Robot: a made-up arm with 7 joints. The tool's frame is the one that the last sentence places.
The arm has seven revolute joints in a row. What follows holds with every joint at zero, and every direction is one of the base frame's. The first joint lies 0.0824 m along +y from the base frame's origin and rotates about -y. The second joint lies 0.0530 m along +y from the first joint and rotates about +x. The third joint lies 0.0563 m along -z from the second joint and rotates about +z. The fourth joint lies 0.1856 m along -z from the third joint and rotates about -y. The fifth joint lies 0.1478 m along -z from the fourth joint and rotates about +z. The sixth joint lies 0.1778 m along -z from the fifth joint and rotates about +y. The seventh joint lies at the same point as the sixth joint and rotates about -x. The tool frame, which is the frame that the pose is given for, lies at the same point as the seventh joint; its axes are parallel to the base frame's.
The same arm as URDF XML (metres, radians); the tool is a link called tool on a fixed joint. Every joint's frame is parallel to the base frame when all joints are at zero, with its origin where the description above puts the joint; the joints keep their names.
<robot name="arm">
  <joint name="joint 1" type="continuous">
    <parent link="base_link"/>
    <child link="link1"/>
    <origin xyz="0 0.0824 0"/>
    <axis xyz="0 -1 0"/>
  </joint>
  <joint name="joint 2" type="continuous">
    <parent link="link1"/>
    <child link="link2"/>
    <origin xyz="0 0.053 0"/>
    <axis xyz="1 0 0"/>
  </joint>
  <joint name="joint 3" type="continuous">
    <parent link="link2"/>
    <child link="link3"/>
    <origin xyz="0 0 -0.0563"/>
    <axis xyz="0 0 1"/>
  </joint>
  <joint name="joint 4" type="continuous">
    <parent link="link3"/>
    <child link="link4"/>
    <origin xyz="0 0 -0.1856"/>
    <axis xyz="0 -1 0"/>
  </joint>
  <joint name="joint 5" type="continuous">
    <parent link="link4"/>
    <child link="link5"/>
    <origin xyz="0 0 -0.1478"/>
    <axis xyz="0 0 1"/>
  </joint>
  <joint name="joint 6" type="continuous">
    <parent link="link5"/>
    <child link="link6"/>
    <origin xyz="0 0 -0.1778"/>
    <axis xyz="0 1 0"/>
  </joint>
  <joint name="joint 7" type="continuous">
    <parent link="link6"/>
    <child link="link7"/>
    <origin xyz="0 0 0"/>
    <axis xyz="-1 0 0"/>
  </joint>
  <joint name="tool_fixed" type="fixed">
    <parent link="link7"/>
    <child link="tool"/>
    <origin xyz="0 0 0"/>
  </joint>
  <link name="base_link"/>
  <link name="link1"/>
  <link name="link2"/>
  <link name="link3"/>
  <link name="link4"/>
  <link name="link5"/>
  <link name="link6"/>
  <link name="link7"/>
  <link name="tool"/>
</robot>

